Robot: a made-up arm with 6 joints. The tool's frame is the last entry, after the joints. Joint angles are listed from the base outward. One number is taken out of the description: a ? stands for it. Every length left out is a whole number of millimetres.
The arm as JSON. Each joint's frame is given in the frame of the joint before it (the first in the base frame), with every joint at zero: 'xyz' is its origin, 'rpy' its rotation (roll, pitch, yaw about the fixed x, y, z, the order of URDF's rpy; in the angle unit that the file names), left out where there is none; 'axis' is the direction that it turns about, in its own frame. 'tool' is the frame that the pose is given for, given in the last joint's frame.
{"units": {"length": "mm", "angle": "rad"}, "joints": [
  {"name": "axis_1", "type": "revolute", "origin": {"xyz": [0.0, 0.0, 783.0]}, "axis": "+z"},
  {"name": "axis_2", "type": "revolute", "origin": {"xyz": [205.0, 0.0, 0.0]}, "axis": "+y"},
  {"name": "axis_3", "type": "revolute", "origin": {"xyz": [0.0, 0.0, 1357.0]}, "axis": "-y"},
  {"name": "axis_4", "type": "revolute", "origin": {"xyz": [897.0, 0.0, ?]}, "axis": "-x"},
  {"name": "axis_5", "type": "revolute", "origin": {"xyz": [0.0, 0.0, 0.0]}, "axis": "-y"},
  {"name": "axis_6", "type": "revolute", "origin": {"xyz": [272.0, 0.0, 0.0]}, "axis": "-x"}
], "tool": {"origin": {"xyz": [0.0, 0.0, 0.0]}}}
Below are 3 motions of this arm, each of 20 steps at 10 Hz.
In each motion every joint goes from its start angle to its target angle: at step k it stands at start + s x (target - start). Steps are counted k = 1, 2, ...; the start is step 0. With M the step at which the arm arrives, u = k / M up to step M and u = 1 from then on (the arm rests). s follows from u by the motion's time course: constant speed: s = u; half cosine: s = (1 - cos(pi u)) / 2; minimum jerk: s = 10 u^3 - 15 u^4 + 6 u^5.
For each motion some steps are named. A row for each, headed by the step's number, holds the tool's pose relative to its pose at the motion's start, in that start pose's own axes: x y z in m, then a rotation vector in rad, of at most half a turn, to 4 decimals.
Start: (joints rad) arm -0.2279 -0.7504 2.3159 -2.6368 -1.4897 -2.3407
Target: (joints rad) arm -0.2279 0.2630 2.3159 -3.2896 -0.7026 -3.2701
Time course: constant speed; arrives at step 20
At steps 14, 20:
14: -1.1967 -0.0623 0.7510 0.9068 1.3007 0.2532
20: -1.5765 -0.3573 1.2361 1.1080 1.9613 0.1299

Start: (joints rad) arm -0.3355 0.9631 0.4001 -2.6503 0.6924 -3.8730
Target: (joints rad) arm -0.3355 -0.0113 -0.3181 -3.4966 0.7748 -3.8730
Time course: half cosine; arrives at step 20
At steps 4, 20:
4: -0.1329 -0.0348 -0.0100 0.0688 0.0186 0.0419
20: -1.1465 -0.4198 -0.5651 0.6361 0.2285 0.5329

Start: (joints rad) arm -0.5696 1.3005 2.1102 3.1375 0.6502 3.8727
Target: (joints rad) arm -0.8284 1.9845 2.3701 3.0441 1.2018 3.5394
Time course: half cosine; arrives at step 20
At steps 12, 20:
12: 0.0228 0.3292 -0.9659 0.2864 0.5923 0.2628
20: -0.1531 0.4940 -1.4335 0.4670 0.9209 0.3536

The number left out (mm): 232.0
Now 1 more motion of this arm.
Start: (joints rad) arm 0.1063 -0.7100 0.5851 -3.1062 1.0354 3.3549
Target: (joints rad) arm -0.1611 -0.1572 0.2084 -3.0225 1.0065 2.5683
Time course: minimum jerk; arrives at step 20
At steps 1, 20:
1: 0.0017 0.0002 -0.0001 0.0007 0.0011 -0.0001
20: 1.2032 -0.0840 -0.6747 0.6758 0.8578 -0.4676

